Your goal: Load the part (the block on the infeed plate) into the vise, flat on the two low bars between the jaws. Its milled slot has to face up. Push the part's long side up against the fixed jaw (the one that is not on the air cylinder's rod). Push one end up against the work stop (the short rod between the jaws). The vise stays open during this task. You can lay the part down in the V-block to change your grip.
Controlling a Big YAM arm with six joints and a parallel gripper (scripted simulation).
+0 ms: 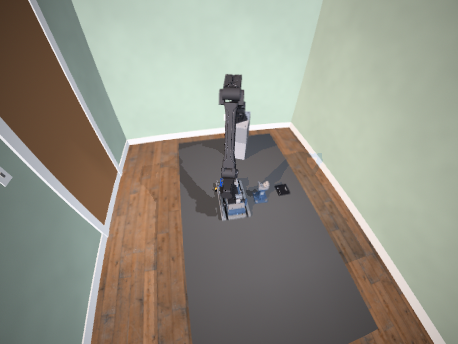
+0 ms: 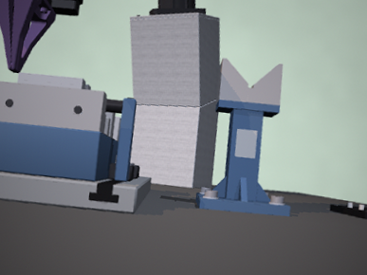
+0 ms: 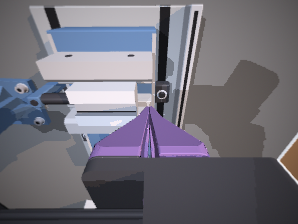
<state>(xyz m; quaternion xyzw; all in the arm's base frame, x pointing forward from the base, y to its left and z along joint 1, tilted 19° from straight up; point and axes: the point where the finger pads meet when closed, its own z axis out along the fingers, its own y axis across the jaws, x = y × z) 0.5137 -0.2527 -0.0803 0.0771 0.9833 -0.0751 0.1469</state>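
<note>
Now: hand 10 mm short of the part, 40 mm to the right of it and 20 mm above it. From my hand the other things lie so: dark work stop rod 20 mm ahead, 90 mm to the left, 30 mm below; then moving jaw 30 mm behind, 50 mm to the left, 40 mm below; then fixed jaw 40 mm ahead, 40 mm to the left, 40 mm below.
</note>
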